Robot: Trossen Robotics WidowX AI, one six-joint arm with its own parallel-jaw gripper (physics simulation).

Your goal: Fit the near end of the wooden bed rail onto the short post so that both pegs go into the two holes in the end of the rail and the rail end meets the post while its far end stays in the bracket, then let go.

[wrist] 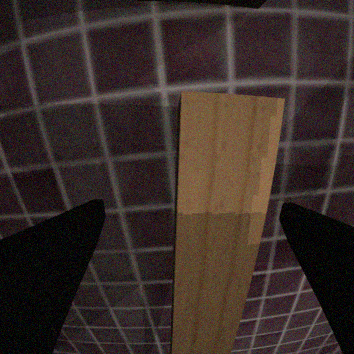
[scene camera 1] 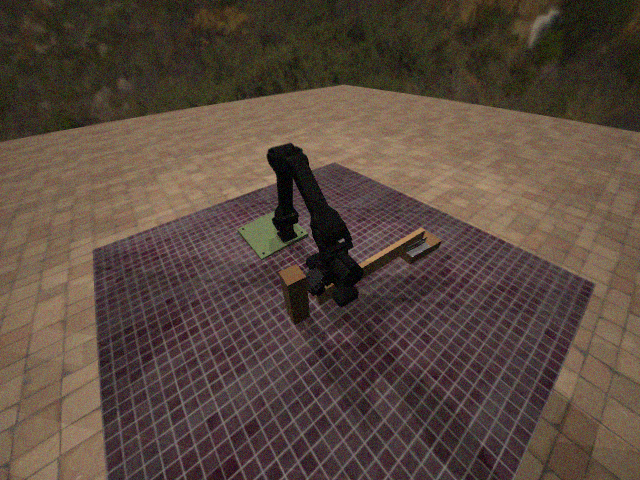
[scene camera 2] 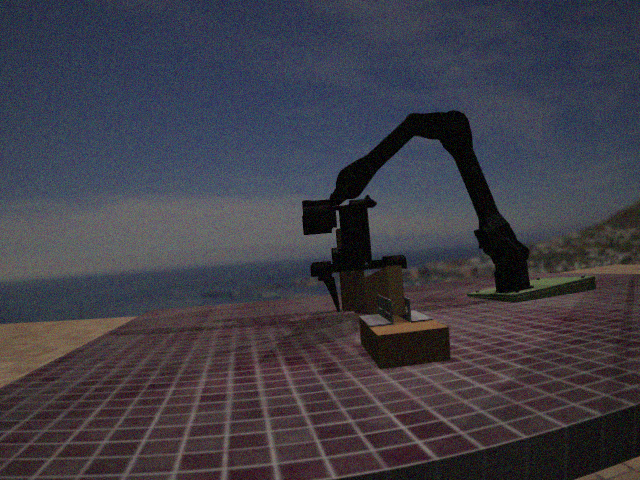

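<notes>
The wooden rail (scene camera 1: 388,255) (scene camera 2: 394,284) (wrist: 220,165) slopes away from the short post (scene camera 1: 295,297) (scene camera 2: 352,291). Its far end sits between the metal plates of the bracket (scene camera 1: 428,249) (scene camera 2: 413,343). In the wrist view, the near end is apart from a dark edge at the top, which looks like the post. The pegs and the holes do not show. My gripper (scene camera 1: 330,290) (wrist: 194,209) is open and points down close to the post, with its fingers on either side of the rail near its near end, touching neither side. In scene camera 2, one finger is hidden behind the rail.
The arm's base stands on a green plate (scene camera 1: 258,238) (scene camera 2: 563,284) to one side of the post. The post, bracket and plate stand on a purple tiled mat (scene camera 1: 248,392) (scene camera 2: 206,413) with pale grid lines. Light paving (scene camera 1: 542,155) surrounds the mat.
</notes>
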